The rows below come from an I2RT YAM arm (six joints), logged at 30 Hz.
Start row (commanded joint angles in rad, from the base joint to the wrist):
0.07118 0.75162 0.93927 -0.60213 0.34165 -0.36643
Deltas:
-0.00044 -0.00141 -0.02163 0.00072 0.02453 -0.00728
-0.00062 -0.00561 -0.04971 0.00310 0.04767 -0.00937
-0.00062 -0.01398 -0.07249 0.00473 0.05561 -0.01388
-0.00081 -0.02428 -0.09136 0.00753 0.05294 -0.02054
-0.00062 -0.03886 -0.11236 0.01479 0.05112 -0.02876
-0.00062 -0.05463 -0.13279 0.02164 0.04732 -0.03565
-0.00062 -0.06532 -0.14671 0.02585 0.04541 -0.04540
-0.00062 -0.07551 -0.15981 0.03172 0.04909 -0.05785
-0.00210 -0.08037 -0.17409 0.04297 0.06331 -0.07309
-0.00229 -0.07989 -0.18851 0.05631 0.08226 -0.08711
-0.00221 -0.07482 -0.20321 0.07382 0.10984 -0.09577
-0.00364 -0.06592 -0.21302 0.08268 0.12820 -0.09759
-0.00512 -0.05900 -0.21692 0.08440 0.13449 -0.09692
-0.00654 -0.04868 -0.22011 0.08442 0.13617 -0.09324
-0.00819 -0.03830 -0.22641 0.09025 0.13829 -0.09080
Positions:
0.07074 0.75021 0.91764 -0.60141 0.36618 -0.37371
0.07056 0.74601 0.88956 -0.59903 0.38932 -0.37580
0.07056 0.73764 0.86678 -0.59740 0.39726 -0.38031
0.07037 0.72734 0.84791 -0.59460 0.39459 -0.38697
0.07056 0.71276 0.82691 -0.58734 0.39277 -0.39519
0.07056 0.69699 0.80648 -0.58049 0.38897 -0.40208
0.07056 0.68630 0.79256 -0.57628 0.38706 -0.41183
0.07056 0.67611 0.77946 -0.57041 0.39074 -0.42428
0.06908 0.67125 0.76518 -0.55916 0.40496 -0.43952
0.06889 0.67173 0.75076 -0.54582 0.42391 -0.45354
0.06897 0.67680 0.73606 -0.52831 0.45149 -0.46220
0.06754 0.68570 0.72625 -0.51945 0.46985 -0.46402
0.06606 0.69262 0.72235 -0.51773 0.47614 -0.46335
0.06464 0.70294 0.71916 -0.51771 0.47782 -0.45967
0.06299 0.71332 0.71286 -0.51188 0.47994 -0.45723

